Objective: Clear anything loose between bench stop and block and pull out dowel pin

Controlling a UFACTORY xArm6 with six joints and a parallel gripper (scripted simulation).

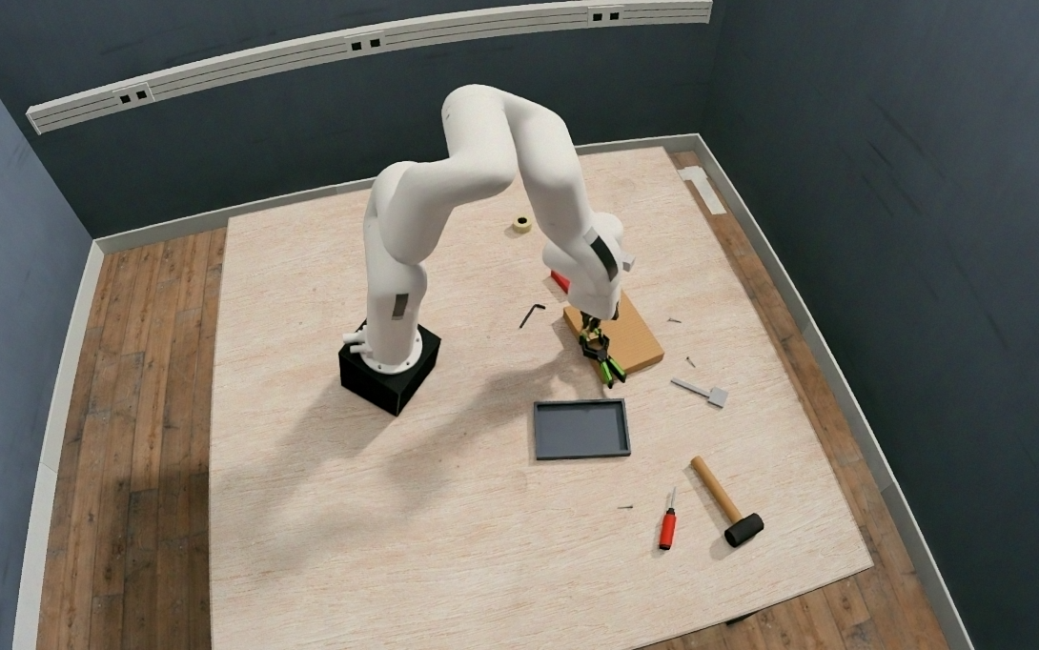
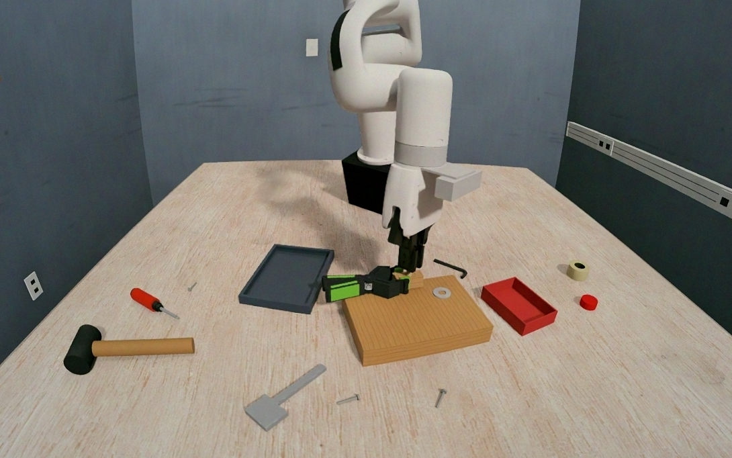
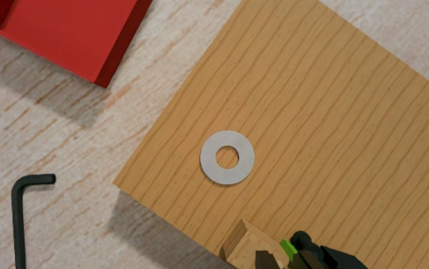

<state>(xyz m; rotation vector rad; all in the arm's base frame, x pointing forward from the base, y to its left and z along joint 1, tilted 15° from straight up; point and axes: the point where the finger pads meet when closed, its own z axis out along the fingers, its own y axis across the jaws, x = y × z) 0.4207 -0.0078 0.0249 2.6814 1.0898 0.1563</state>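
Now: hand 2 cm above the dowel pin. The rest, counted from my hand: small wooden block 5 cm below; then hex key 12 cm to the left, 9 cm below, 9 cm behind; then washer 6 cm below, 5 cm to the left, 2 cm ahead.
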